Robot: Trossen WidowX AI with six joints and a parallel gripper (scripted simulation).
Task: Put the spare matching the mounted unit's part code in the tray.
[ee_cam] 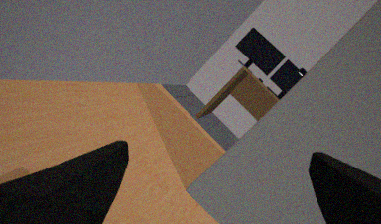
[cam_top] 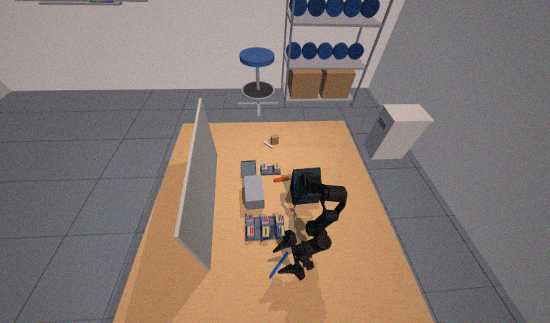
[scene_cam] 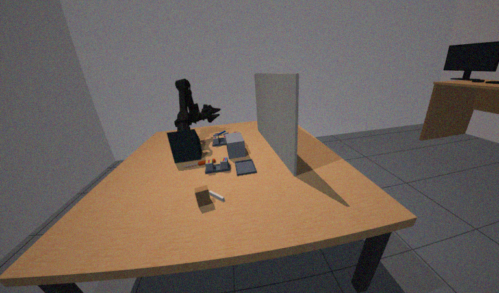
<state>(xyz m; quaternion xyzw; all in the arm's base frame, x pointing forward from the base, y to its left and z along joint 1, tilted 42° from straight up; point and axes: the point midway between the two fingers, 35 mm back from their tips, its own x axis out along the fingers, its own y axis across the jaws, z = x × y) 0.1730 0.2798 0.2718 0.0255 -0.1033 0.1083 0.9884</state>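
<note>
My gripper tip is now 170 mm to the left of the grey spare, 130 mm above it and 30 mm short of it. Round my gripper tip: grey mounted unit 380 mm to the right, 130 mm below, 80 mm ahead; tall grey panel 380 mm to the right, 320 mm ahead, 50 mm above; blue pen 170 mm below, 30 mm to the right, 30 mm behind.
</note>
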